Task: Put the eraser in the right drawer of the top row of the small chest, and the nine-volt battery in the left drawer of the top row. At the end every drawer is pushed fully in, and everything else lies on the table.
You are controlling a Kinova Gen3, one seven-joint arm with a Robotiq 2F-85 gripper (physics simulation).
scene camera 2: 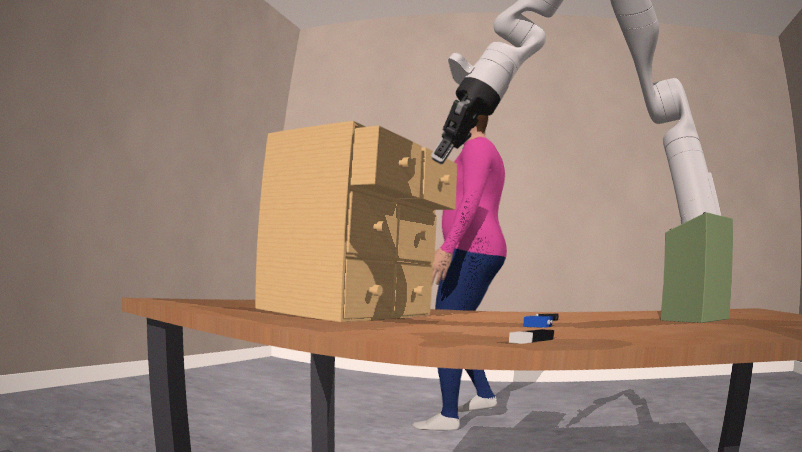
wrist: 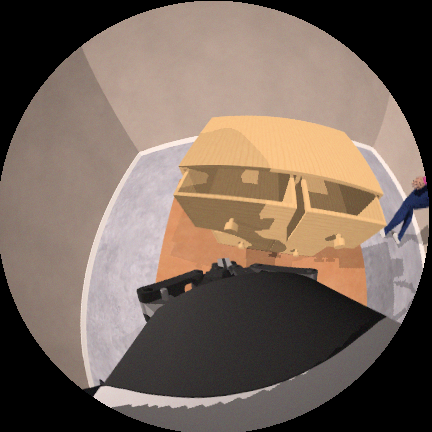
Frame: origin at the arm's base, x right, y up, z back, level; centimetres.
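Where they show: gripper, fingertip midpoint: [scene camera 2: 436, 160] [wrist: 223, 265]; arm's base at its link origin: [scene camera 2: 700, 223].
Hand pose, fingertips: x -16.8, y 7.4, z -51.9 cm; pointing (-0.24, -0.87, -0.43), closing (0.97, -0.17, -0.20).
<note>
Each offset is from my fingertips to the top centre of the thing. "spot": to the spot under its first point. Level surfaces: height alone.
The small chest @(dx +10.7, dy +5.6, dz -19.3 cm) [scene camera 2: 303, 224] [wrist: 285, 140] has both top-row drawers pulled out. The left drawer @(dx +2.0, dy +4.5, dz -14.8 cm) [scene camera 2: 365, 160] [wrist: 200, 212] and the right drawer @(dx +17.9, dy +4.5, dz -12.3 cm) [scene camera 2: 435, 188] [wrist: 350, 230] show open tops in the wrist view, with no object visible in the parts that show. The four lower drawers look pushed in. My gripper [scene camera 2: 440, 159] [wrist: 223, 265] is shut and empty, in front of the top row and near the drawer fronts. The white-and-black eraser @(dx -16.8, dy -25.2, dz +19.3 cm) [scene camera 2: 522, 337] lies on the table. The blue nine-volt battery @(dx +6.4, dy -24.8, dz +17.8 cm) [scene camera 2: 537, 321], with small terminals at one end, lies just behind it.
A small black object @(spot: dx +6.5, dy -24.8, dz +19.6 cm) [scene camera 2: 549, 316] lies partly hidden behind the battery on the table @(dy -26.5 cm) [scene camera 2: 393, 342]. A green block [scene camera 2: 685, 275] stands at the right, with another white arm section [scene camera 2: 687, 168] above it. A person in pink [scene camera 2: 485, 185] stands behind the table, beside the chest.
</note>
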